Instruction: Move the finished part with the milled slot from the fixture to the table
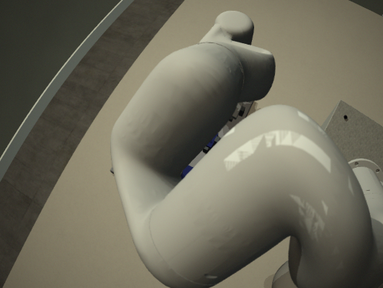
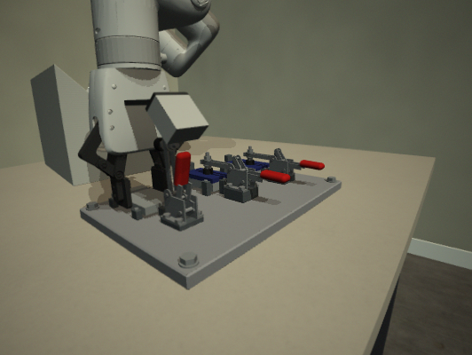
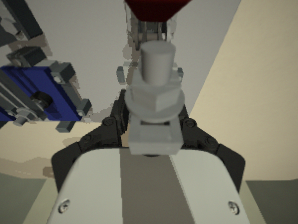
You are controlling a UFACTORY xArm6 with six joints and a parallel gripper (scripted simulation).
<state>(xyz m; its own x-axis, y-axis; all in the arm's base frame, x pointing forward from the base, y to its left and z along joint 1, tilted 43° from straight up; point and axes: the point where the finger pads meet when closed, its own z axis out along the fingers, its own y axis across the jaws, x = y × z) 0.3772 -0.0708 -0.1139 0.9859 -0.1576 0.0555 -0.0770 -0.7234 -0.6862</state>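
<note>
Now: the grey finished part 10 mm behind my hand and 20 mm below it. The rest, counted from my hand: blue blank (20 mm ahead, 220 mm to the left, 10 mm below); then grey fixture plate (60 mm ahead, 110 mm to the left, 30 mm below).
</note>
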